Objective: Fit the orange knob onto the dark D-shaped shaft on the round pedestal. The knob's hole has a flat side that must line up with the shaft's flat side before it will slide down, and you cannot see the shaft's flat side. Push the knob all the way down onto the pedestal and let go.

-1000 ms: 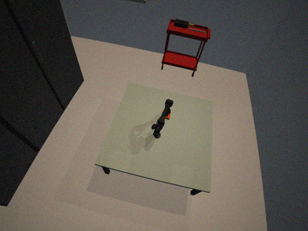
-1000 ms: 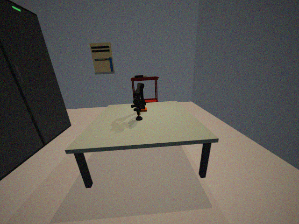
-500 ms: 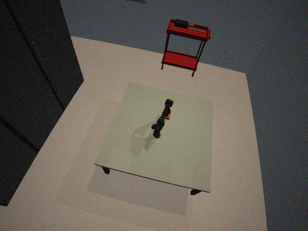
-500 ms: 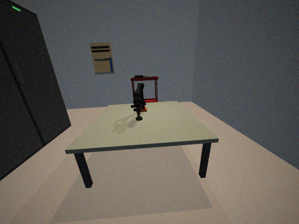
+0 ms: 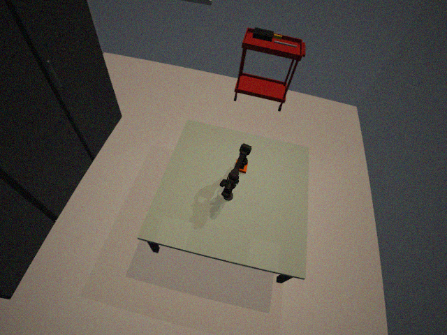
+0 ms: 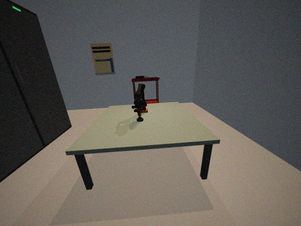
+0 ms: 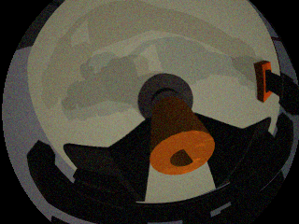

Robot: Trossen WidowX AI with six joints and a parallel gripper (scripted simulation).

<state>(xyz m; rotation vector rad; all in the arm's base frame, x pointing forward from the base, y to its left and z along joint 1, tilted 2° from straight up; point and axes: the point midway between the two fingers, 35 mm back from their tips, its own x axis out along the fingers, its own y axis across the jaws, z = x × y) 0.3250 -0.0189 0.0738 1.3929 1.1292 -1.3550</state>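
Right now my gripper tip is 20 mm below the orange knob. From my gripper tip the other things lie so: round pedestal 40 mm below.
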